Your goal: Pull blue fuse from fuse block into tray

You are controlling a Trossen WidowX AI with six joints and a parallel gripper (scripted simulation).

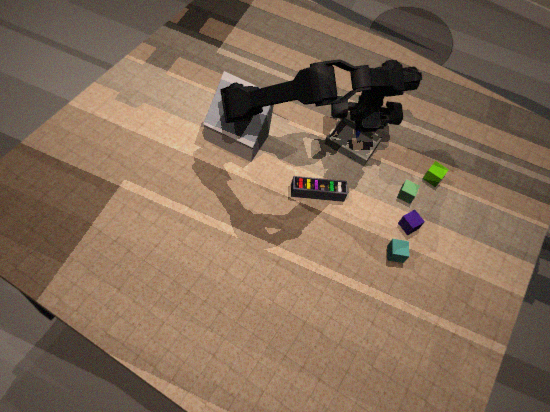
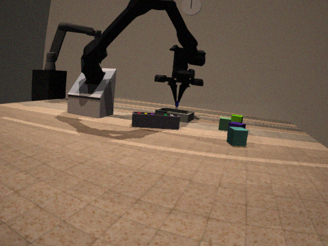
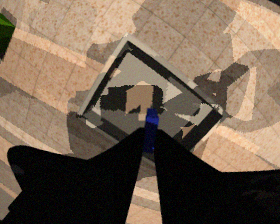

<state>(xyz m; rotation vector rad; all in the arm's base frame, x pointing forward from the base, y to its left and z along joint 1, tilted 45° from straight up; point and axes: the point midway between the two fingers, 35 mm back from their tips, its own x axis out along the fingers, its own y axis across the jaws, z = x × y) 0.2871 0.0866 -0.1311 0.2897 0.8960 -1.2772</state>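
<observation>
The blue fuse lies 1 cm below my gripper tip. Round my gripper tip: white fuse 18 cm to the right, 4 cm below, 3 cm ahead; then grey tray 6 cm below; then green fuse 19 cm to the right, 4 cm below, 1 cm ahead.
</observation>
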